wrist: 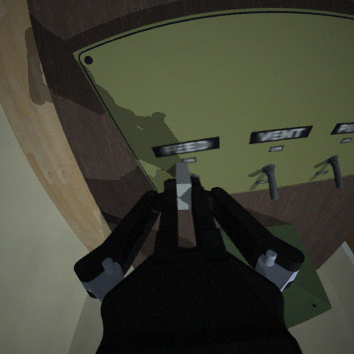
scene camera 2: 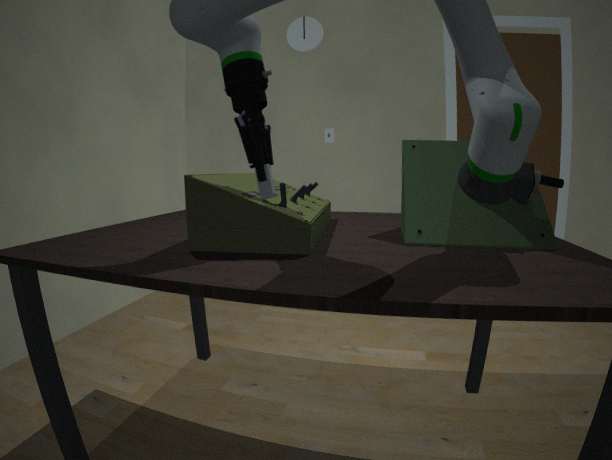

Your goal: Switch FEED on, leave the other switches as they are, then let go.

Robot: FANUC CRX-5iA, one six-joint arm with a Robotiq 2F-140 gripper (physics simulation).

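Places are measured from the arm's base along level axes (x left, y back, z up), in centimetres.
Pixels of known places: gripper, fingertip midpoint: (wrist: 181,172) (scene camera 2: 268,198); arm's base, link origin: (scene camera 2: 486,181).
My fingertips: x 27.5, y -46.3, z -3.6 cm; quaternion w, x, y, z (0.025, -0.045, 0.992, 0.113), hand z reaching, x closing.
For each thing: its top centre in the pictures, then the offset to it from my fingertips. Level surfaces: height alone.
- FEED lever, top centre: (scene camera 2: 283,182) dz +3.1, dx -1.9, dy +2.5 cm
- FEED label, top centre: (wrist: 185,148) dz +1.2, dx -0.3, dy -4.3 cm
- VENT lever, top centre: (wrist: 277,192) (scene camera 2: 299,184) dz +2.2, dx -13.9, dy +1.0 cm
- third lever, top centre: (wrist: 344,180) dz +2.2, dx -25.6, dy -1.9 cm
- dark table, surface height: dz -10.5 cm
The olive switch box (scene camera 2: 250,232) (wrist: 210,65) stands on the table with a sloped face. The FEED lever (scene camera 2: 283,195) stands nearly upright in the scene view, unlike the other levers, which lean toward the low edge; in the wrist view my fingers mostly hide it below the FEED label (wrist: 186,147). The VENT lever (wrist: 271,182) and a third lever (wrist: 337,172) lean away from their ON marks. My gripper (scene camera 2: 267,192) (wrist: 181,172) is shut and empty, its tips low over the face, on the upslope side of the FEED lever; contact cannot be told.
The dark table (scene camera 2: 225,275) carries a larger green box (scene camera 2: 430,190) (wrist: 312,292) at the right. A thick grey arm section (scene camera 2: 500,125) is in front of that box in the scene view, with a dark rod sticking out to its right.
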